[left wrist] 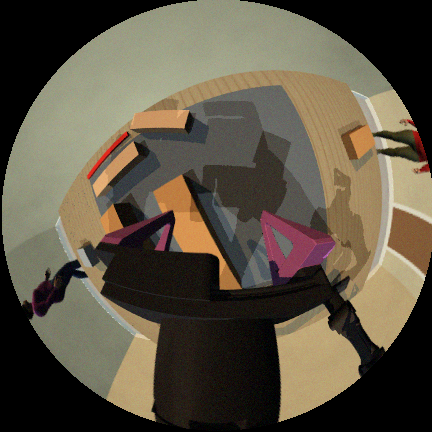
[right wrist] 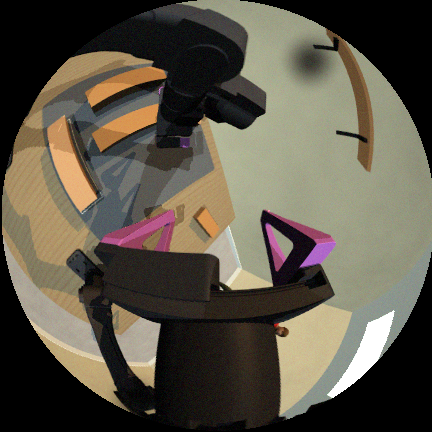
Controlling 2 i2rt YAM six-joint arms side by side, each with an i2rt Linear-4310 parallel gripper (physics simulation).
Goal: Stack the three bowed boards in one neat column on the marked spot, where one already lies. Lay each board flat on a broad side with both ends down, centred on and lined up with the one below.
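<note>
One orange bowed board lies on the outlined spot at the mat's near side in the right wrist view. A second board lies inward of it, and a third board lies farther left, partly hidden by my left gripper in the left wrist view. Both lie on the grey mat. My left gripper is open and empty above the mat, with the second board running beneath its left finger. My right gripper is open and empty, well away from the boards.
Two short tan-orange blocks stand near the far edge beside a red strip. A small orange block lies on the wooden border. A small grey block lies near the table's left edge. My left arm crosses above the boards.
</note>
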